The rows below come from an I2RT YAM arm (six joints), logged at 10 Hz.
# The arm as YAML. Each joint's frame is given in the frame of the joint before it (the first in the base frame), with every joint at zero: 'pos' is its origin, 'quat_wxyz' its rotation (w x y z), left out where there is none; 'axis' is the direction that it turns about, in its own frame. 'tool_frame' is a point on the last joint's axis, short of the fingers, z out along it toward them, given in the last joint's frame.
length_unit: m
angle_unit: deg
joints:
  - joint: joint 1
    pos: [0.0, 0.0, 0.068]
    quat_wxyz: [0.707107, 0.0, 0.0, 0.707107]
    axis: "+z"
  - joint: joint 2
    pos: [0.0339, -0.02, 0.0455]
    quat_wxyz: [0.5, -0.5, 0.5, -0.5]
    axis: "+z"
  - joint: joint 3
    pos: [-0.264, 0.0, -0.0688]
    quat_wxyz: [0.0, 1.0, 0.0, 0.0]
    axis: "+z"
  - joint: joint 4
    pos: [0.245, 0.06, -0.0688]
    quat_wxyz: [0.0, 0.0, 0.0, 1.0]
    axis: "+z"
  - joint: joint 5
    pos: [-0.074, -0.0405, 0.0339]
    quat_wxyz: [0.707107, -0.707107, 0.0, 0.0]
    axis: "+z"
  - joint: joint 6
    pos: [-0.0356, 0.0, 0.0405]
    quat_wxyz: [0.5, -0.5, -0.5, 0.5]
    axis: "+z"
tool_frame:
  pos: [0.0, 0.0, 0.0]
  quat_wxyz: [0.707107, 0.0, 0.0, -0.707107]
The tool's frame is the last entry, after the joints.
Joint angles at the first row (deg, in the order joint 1, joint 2, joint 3, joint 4, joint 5, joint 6):
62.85, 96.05, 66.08, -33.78, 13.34, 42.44
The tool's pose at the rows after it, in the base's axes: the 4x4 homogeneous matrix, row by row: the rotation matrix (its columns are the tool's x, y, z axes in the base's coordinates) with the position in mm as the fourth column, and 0 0 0 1 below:
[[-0.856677 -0.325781 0.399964 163.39], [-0.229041 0.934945 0.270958 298.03], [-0.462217 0.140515 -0.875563 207.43], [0 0 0 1]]
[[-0.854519 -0.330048 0.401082 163.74], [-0.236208 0.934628 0.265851 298.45], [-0.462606 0.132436 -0.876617 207.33], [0 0 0 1]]
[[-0.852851 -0.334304 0.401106 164.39], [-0.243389 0.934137 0.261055 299.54], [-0.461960 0.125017 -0.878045 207.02], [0 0 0 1]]
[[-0.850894 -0.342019 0.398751 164.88], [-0.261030 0.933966 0.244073 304.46], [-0.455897 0.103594 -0.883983 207.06], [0 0 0 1]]
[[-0.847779 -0.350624 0.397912 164.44], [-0.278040 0.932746 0.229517 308.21], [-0.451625 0.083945 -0.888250 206.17], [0 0 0 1]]
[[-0.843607 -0.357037 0.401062 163.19], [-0.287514 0.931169 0.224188 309.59], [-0.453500 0.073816 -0.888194 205.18], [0 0 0 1]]
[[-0.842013 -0.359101 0.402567 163.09], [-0.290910 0.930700 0.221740 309.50], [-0.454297 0.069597 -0.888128 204.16], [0 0 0 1]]
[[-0.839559 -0.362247 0.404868 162.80], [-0.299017 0.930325 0.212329 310.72], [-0.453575 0.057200 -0.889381 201.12], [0 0 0 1]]
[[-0.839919 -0.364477 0.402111 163.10], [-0.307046 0.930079 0.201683 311.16], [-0.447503 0.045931 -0.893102 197.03], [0 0 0 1]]
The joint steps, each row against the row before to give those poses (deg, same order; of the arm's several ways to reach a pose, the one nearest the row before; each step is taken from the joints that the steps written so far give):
-0.20, 0.52, 0.49, -0.35, 0.00, -0.07
0.00, 0.20, 0.24, -0.28, 0.20, -0.37
0.00, 0.37, 0.39, -0.29, 0.13, -0.35
0.35, 1.31, 1.70, -1.48, 0.48, -0.37
0.40, 1.01, 1.12, -1.03, 0.51, -0.37
0.32, 0.28, 0.13, -0.11, 0.43, -0.25
0.03, 0.07, -0.15, 0.13, 0.16, -0.17
0.17, 0.55, 0.00, 0.07, 0.43, -0.20
0.00, 0.59, -0.15, 0.06, 0.13, -0.22

